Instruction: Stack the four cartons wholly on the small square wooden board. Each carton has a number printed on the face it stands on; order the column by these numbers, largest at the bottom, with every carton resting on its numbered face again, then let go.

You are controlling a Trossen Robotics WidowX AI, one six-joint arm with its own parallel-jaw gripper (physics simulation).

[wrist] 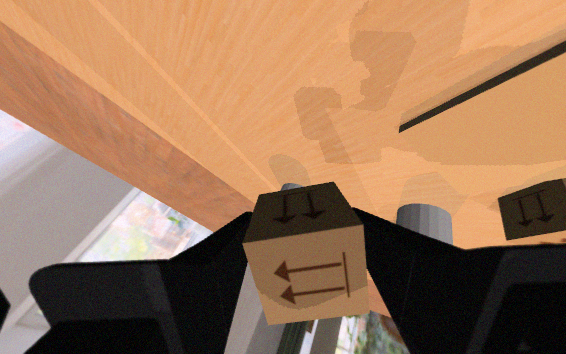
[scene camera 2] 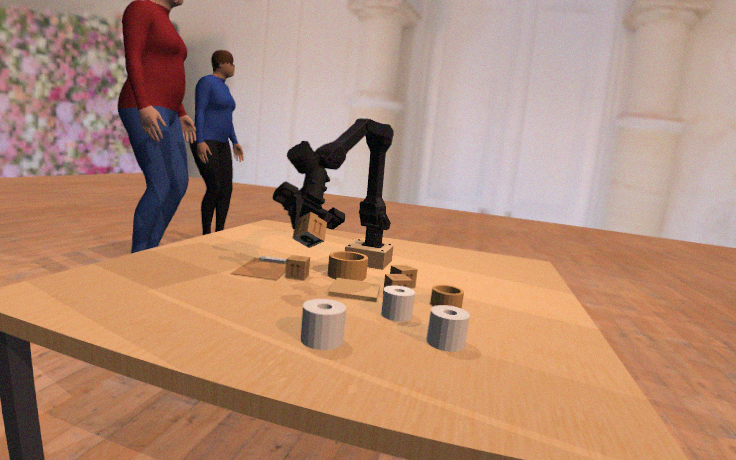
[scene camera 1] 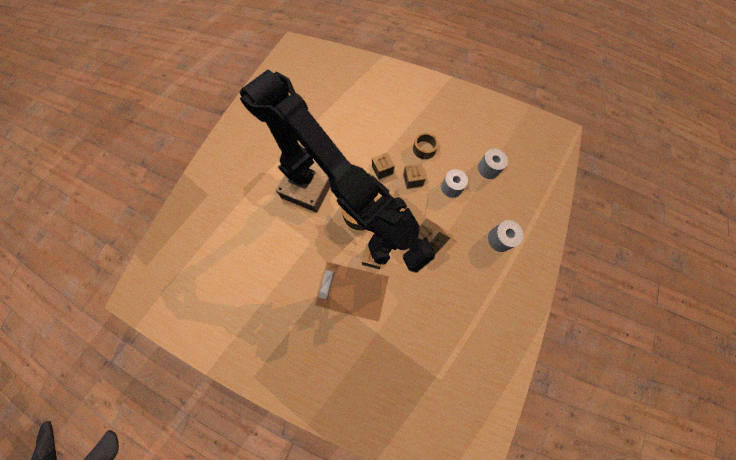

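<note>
My gripper is shut on a brown carton. It holds the carton tilted and raised above the table, with the printed underside partly showing in scene camera 2; I cannot read its number. One carton stands on the table beside the brown mat. Two more cartons stand close together, up arrows on their tops. One of these two also shows in the wrist view. The square wooden board bears no carton; the arm largely hides it in scene camera 1.
Three white-grey rolls stand on the outer side. A small ring and a large ring stand near the cartons. A brown mat bears a grey strip.
</note>
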